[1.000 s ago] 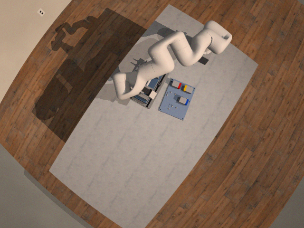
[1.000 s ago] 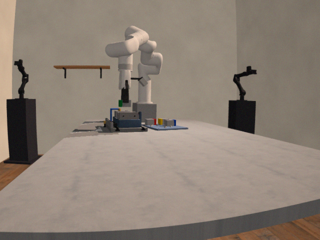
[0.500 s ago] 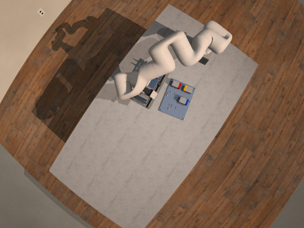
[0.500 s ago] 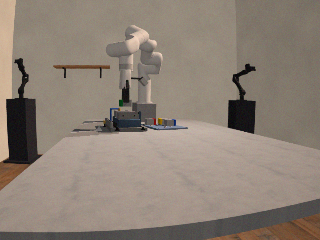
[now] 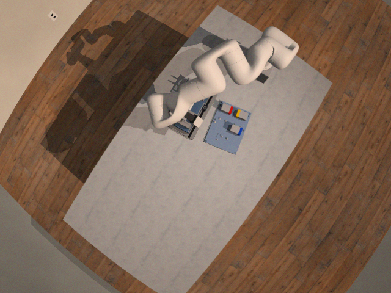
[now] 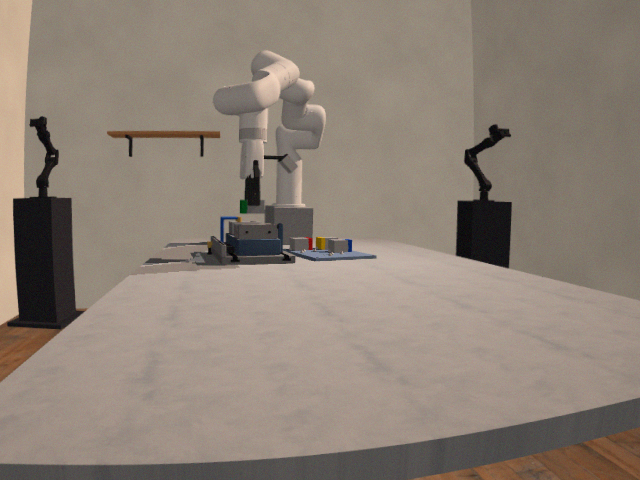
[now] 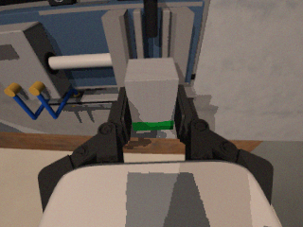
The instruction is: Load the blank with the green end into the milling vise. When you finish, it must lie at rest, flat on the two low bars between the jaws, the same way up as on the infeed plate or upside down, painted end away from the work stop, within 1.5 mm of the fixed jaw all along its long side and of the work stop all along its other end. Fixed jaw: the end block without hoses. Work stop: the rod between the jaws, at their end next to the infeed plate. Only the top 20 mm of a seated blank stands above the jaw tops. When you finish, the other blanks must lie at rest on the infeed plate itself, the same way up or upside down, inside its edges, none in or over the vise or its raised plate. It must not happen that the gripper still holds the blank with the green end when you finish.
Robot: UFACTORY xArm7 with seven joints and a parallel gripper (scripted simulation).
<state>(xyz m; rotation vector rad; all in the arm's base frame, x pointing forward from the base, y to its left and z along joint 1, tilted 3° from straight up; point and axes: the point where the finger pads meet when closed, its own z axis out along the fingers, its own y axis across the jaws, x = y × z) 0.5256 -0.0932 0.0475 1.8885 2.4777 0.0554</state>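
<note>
My hand is 9 cm above the fixed jaw, 3 cm short of it and 2 cm to the right of it. Round my hand: milling vise: 13 cm below, 7 cm behind, 1 cm to the right; work stop rod: 8 cm below, 5 cm to the left, 1 cm behind; green-ended blank: 2 cm below.
</note>
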